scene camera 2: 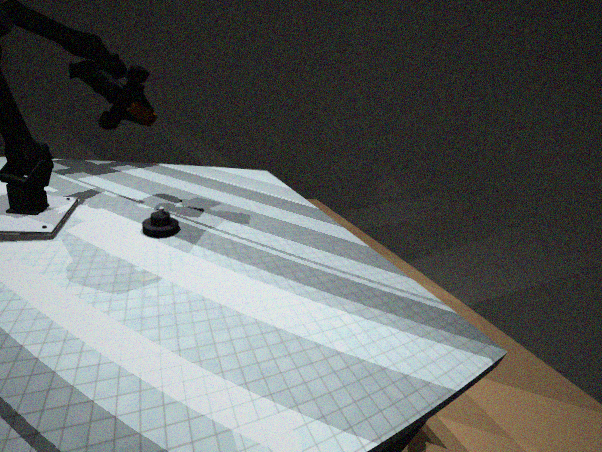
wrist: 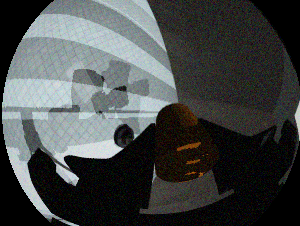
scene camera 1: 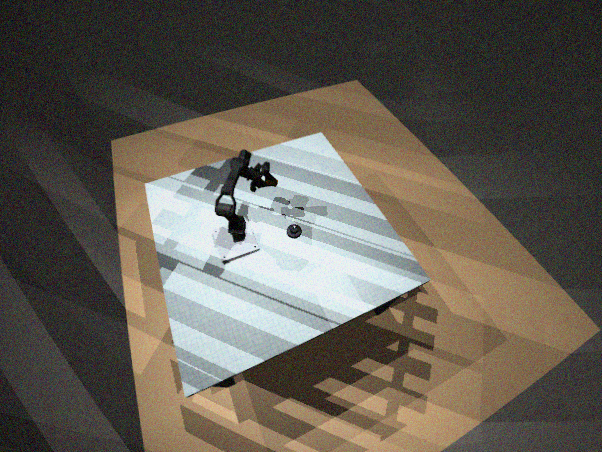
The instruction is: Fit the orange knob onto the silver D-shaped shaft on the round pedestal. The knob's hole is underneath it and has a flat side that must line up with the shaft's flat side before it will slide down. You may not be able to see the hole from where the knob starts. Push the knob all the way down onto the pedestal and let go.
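My gripper is holding an orange knob, and the wrist view shows my gripper too. There's also a dark round pedestal that I can see.
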